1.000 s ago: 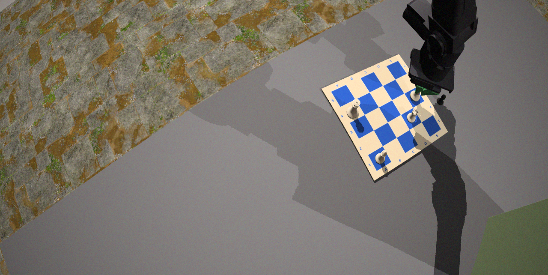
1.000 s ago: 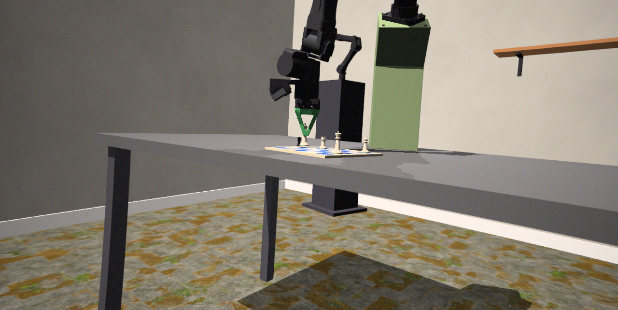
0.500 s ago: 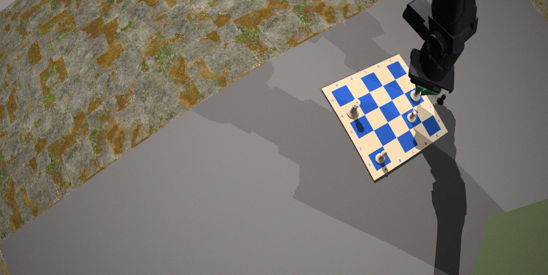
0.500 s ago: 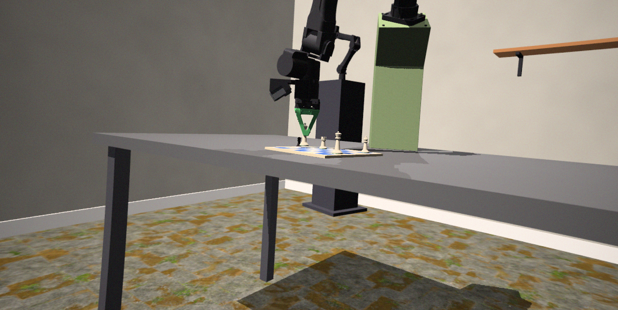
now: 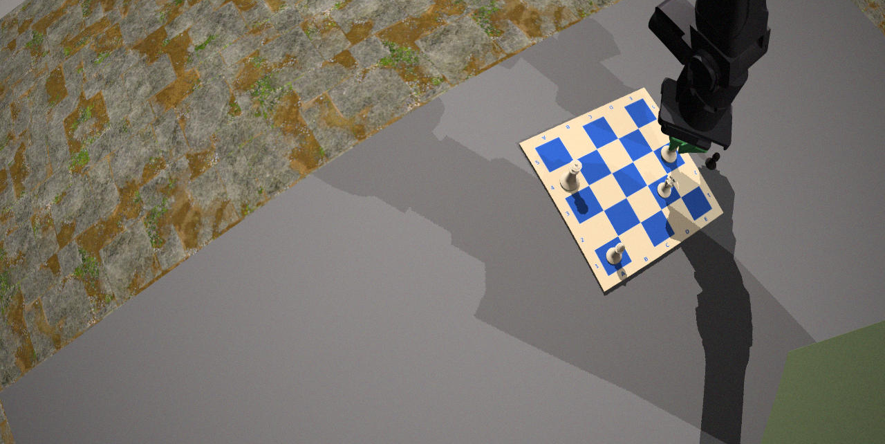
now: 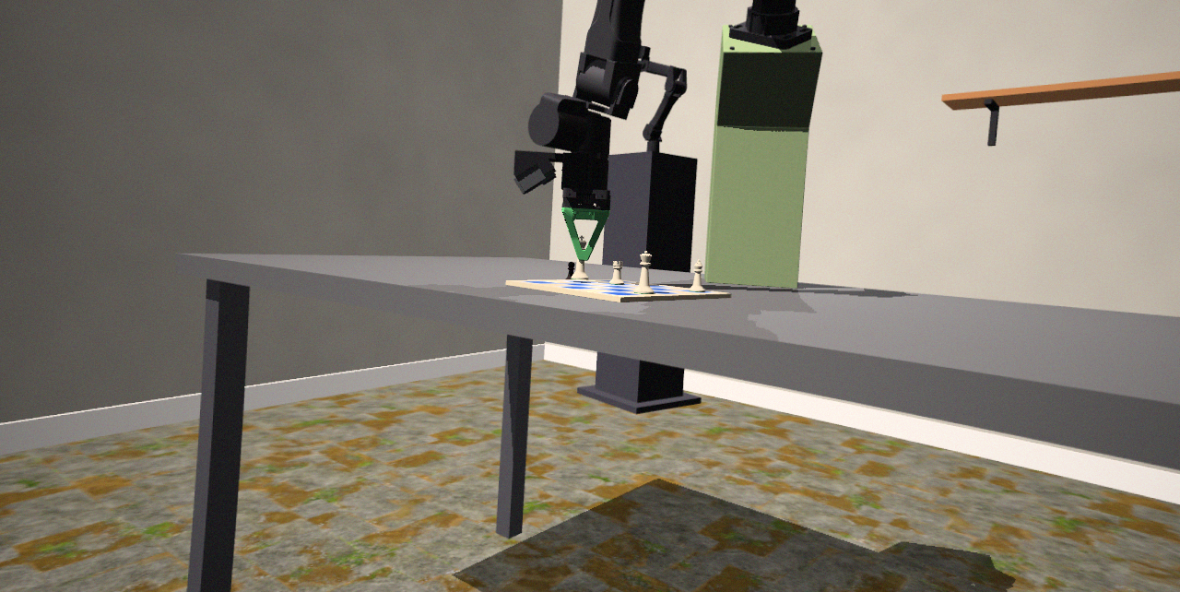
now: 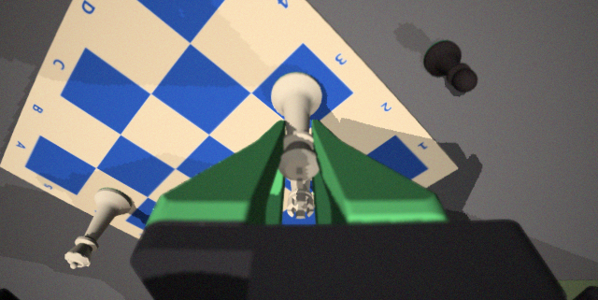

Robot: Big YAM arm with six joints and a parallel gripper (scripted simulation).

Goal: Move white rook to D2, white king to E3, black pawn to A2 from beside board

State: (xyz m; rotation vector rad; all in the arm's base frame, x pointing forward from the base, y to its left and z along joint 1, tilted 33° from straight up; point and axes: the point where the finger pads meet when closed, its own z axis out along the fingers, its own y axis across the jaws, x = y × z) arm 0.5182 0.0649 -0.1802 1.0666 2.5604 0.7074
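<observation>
The white king is right at my hand. Round my hand: board 1 cm behind, 7 cm to the left, 4 cm below; white pawn 9 cm behind, 14 cm to the left, 2 cm below; black pawn 3 cm behind, 7 cm to the right, 3 cm below.
</observation>
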